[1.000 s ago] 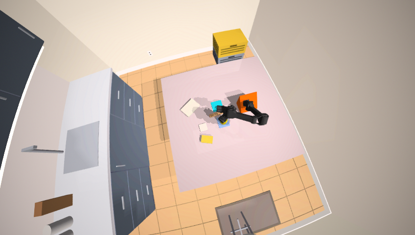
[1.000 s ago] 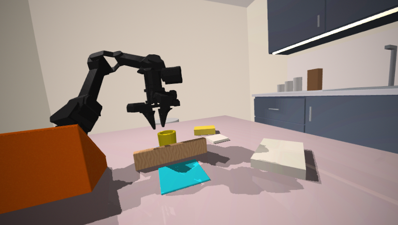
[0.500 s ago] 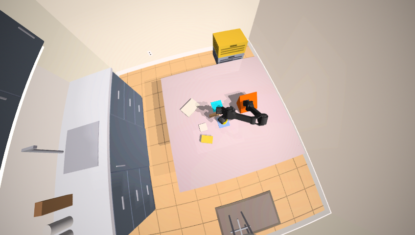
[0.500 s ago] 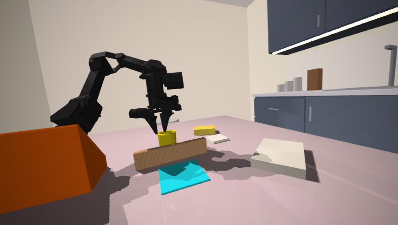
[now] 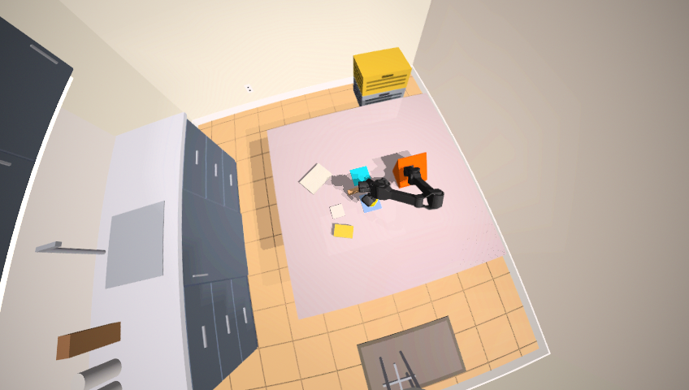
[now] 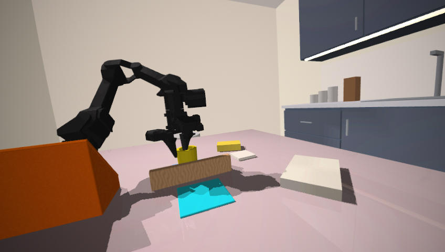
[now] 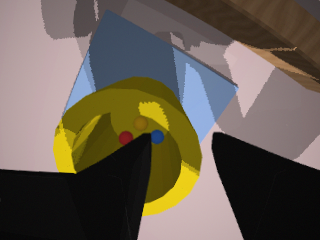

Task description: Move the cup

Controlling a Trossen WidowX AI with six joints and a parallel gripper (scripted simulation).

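The yellow cup is 20 mm ahead of my gripper tip, 20 mm to the left of it and 20 mm below it. From my gripper tip the other things lie so: small white tile 240 mm ahead, 30 mm to the left, 50 mm below; pale blue pad 20 mm ahead, 20 mm to the left, 60 mm below; wooden bar 30 mm ahead, 80 mm to the right, 40 mm below.
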